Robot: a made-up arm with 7 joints.
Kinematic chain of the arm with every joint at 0, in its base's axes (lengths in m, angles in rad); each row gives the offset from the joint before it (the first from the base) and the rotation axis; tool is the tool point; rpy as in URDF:
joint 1: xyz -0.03 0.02 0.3 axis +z
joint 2: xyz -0.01 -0.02 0 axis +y
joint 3: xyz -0.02 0 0.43 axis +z
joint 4: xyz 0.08 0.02 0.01 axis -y
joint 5: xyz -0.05 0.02 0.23 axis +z
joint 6: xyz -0.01 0 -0.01 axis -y
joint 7: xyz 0.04 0.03 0 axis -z
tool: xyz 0 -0.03 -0.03 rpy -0.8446 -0.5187 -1.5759
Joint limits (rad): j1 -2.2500..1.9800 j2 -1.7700..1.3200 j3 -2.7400..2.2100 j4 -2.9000..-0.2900 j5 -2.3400..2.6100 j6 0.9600..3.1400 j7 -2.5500..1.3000
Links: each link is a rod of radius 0.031 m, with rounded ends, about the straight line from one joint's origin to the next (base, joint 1, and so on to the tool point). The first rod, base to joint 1, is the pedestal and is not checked.
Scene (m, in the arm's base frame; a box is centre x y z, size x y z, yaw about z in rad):
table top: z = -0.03
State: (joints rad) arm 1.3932 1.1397 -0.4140 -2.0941 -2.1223 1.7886 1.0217
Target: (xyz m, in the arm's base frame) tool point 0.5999 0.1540 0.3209
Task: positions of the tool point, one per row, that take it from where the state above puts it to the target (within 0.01 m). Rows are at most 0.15 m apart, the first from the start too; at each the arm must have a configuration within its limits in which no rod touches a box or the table.
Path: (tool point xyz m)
1: 0.3041 0.4037 0.2160
2: 0.4274 0.3480 0.2425
3: 0.5288 0.2611 0.2789
4: 0.5999 0.1540 0.3209

